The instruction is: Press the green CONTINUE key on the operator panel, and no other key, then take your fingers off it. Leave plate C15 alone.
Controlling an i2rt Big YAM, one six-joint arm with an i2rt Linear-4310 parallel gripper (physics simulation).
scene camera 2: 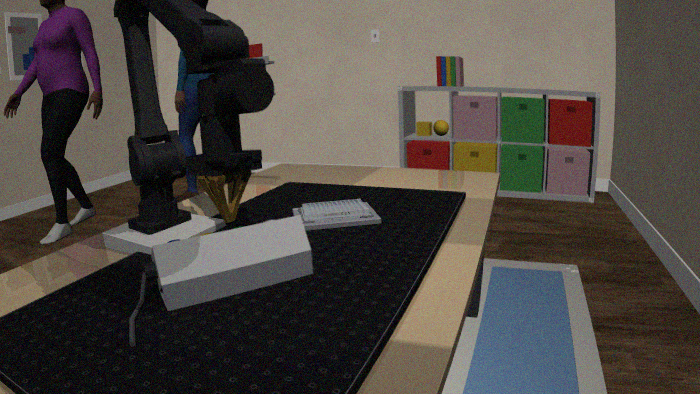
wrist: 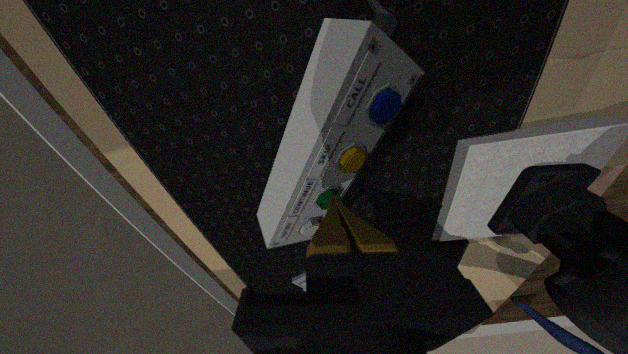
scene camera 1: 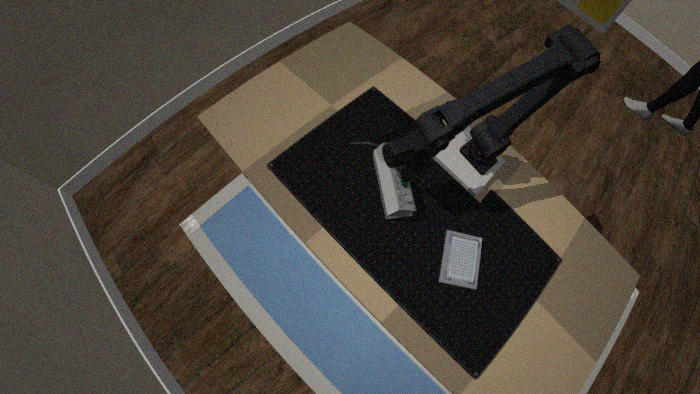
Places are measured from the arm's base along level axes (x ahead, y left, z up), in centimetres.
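Pixels of known places: gripper, fingertip midpoint: (scene camera 2: 230, 222) (wrist: 332, 201) (scene camera 1: 404, 177); arm's base, link origin: (scene camera 2: 160, 223) (wrist: 531, 199) (scene camera 1: 477, 156).
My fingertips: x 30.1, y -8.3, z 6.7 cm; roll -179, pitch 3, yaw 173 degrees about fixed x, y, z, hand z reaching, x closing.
For each thing: its top centre in the pictures, then the offset to it from my fingertips. "spot": a spot on its surface instead. Level surfaces: height alone.
- operator panel, top centre: (wrist: 318, 184) (scene camera 2: 225, 226) (scene camera 1: 396, 173) dx +1.1, dy -2.2, dz +0.2 cm
- yellow SKIP key, top centre: (wrist: 353, 164) dx -2.0, dy -3.3, dz -0.7 cm
- green CONTINUE key, top centre: (wrist: 328, 204) dx +0.4, dy +1.0, dz -0.7 cm
- whitish key, top centre: (wrist: 309, 234) dx +2.8, dy +5.4, dz -0.7 cm
- white plate, top centre: (scene camera 2: 334, 206) (scene camera 1: 463, 258) dx +0.1, dy +29.5, dz -5.6 cm
- black mat, surface height: dz -8.2 cm
- grey cable, surface spot: (scene camera 2: 137, 310) spot: dx -3.3, dy -16.9, dz -7.6 cm
The operator panel (scene camera 1: 386, 185) (scene camera 2: 240, 255) (wrist: 300, 135) is a pale wedge-shaped box. The wrist view shows its blue CALL key (wrist: 385, 106), yellow SKIP key (wrist: 353, 159), green CONTINUE key (wrist: 326, 199) and a whitish key (wrist: 308, 228) in a row. My gripper (scene camera 2: 230, 220) (wrist: 332, 201) is shut and empty, pointing down. Its tips overlap the green key's edge in the wrist view; I cannot tell whether they touch it. In scene camera 2 the panel's body hides the key faces. The white plate (scene camera 1: 462, 260) (scene camera 2: 337, 214) lies flat on the mat, apart from the gripper.
The panel and plate rest on a black mat (scene camera 1: 320, 200) (scene camera 2: 280, 335). A grey cable (scene camera 2: 137, 310) trails from the panel's CALL end. The arm's white base block (scene camera 1: 457, 167) (wrist: 490, 170) stands close beside the panel. People stand beyond the table.
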